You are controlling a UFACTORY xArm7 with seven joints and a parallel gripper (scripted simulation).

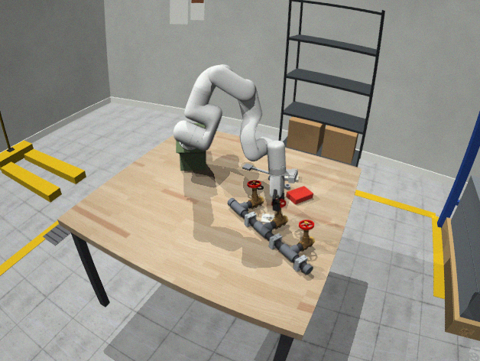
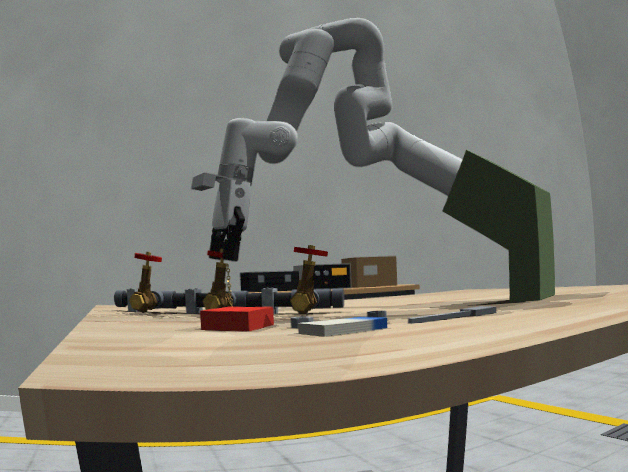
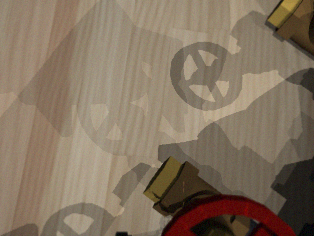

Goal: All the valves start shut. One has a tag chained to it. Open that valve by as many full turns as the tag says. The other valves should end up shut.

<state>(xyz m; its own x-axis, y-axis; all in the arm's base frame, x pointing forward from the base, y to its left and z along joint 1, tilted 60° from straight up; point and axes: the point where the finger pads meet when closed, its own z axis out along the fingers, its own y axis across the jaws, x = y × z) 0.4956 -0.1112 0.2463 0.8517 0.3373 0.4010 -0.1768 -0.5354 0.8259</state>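
Right now the white tag is 120 mm below my hand, 50 mm behind it and 40 mm to the left of it. Also, from my hand: red block 240 mm to the left, 110 mm below, 110 mm ahead; then grey wrench 470 mm to the left, 160 mm behind, 120 mm below; then blue flat tool 420 mm to the left, 120 mm below, 40 mm ahead.
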